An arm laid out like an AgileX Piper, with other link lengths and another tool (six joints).
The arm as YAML. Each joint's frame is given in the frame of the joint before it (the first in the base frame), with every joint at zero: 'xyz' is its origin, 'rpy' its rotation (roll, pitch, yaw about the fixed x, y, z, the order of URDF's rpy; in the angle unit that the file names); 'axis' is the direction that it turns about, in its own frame. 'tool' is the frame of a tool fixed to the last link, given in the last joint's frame.
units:
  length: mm
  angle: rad
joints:
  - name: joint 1
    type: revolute
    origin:
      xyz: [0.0, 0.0, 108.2]
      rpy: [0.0, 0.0, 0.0]
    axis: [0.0, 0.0, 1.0]
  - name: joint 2
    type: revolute
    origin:
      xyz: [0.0, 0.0, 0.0]
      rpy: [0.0, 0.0, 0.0]
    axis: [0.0, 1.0, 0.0]
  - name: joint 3
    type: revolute
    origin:
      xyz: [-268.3, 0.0, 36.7]
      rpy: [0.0, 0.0, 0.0]
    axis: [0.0, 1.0, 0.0]
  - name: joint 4
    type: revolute
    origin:
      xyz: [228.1, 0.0, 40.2]
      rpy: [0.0, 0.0, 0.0]
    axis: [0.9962, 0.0, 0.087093]
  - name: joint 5
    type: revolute
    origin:
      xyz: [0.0, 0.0, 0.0]
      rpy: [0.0, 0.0, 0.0]
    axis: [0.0, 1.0, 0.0]
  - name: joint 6
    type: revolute
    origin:
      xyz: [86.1, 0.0, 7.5]
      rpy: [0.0, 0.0, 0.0]
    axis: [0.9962, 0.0, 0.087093]
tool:
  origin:
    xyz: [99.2, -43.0, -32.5]
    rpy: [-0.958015, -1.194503, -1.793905]
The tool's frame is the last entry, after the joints.
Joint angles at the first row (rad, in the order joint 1, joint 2, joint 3, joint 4, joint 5, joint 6):
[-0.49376, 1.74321, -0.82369, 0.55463, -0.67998, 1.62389]
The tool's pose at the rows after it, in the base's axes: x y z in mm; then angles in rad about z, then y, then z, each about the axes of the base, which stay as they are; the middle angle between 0 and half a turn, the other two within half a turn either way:
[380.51, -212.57, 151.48, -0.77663, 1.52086, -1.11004]
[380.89, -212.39, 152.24, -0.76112, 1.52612, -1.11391]
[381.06, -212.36, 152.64, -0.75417, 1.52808, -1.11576]
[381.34, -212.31, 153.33, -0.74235, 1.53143, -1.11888]
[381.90, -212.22, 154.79, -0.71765, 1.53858, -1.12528]
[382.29, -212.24, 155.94, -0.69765, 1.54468, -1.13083]
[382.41, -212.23, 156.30, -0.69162, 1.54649, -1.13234]
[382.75, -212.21, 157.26, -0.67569, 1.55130, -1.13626]
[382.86, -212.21, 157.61, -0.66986, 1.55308, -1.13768]
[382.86, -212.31, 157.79, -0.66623, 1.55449, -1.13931]
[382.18, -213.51, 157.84, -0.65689, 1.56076, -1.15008]
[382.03, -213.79, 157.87, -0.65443, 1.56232, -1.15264]
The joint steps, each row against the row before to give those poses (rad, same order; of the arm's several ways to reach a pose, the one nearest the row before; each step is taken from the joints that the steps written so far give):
[0.00000, 0.00000, -0.00514, 0.00103, -0.00194, 0.02267]
[0.00000, -0.00002, 0.00000, 0.00003, 0.00100, 0.01660]
[-0.00001, 0.00002, -0.00001, -0.00002, 0.00000, 0.00739]
[0.00001, 0.00001, -0.00001, 0.00000, -0.00001, 0.01256]
[0.00001, -0.00003, 0.00001, 0.00003, 0.00002, 0.02626]
[0.00001, 0.00003, 0.00001, 0.00078, -0.00005, 0.02088]
[-0.00002, -0.00002, 0.00003, -0.00001, 0.00001, 0.00645]
[0.00002, 0.00001, -0.00005, 0.00004, 0.00001, 0.01698]
[-0.00003, -0.00001, 0.00003, -0.00005, 0.00001, 0.00627]
[0.00002, -0.00001, -0.00002, 0.00127, 0.00002, 0.00313]
[-0.00001, 0.00001, 0.00001, 0.01388, -0.00002, 0.00201]
[0.00000, 0.00001, -0.00003, 0.00322, 0.00001, 0.00078]

